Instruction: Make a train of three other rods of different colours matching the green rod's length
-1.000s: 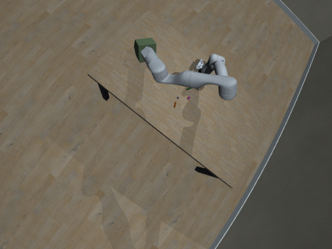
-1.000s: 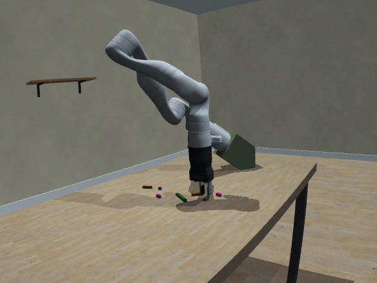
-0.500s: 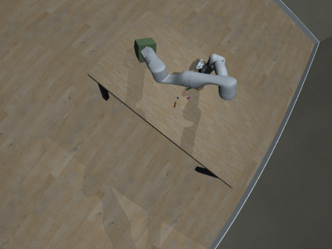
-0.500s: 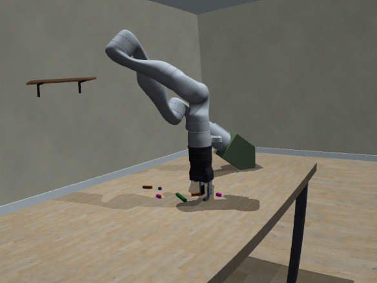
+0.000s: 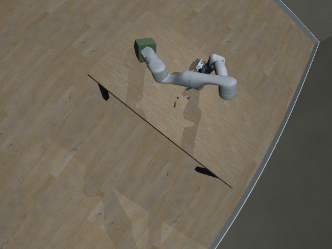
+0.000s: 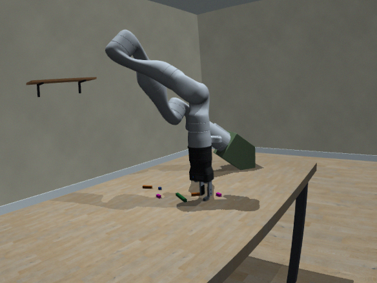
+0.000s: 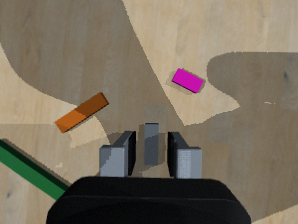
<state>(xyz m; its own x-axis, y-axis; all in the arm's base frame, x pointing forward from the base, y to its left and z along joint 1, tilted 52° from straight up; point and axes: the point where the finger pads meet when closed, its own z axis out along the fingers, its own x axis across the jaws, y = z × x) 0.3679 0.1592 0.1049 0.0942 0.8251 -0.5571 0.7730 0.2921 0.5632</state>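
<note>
Now: hand 30 mm above the grey rod. Also, from my hand: blue rod 220 mm to the right, 50 mm behind, 30 mm below; green rod 90 mm to the right, 30 mm below, 20 mm ahead.
</note>
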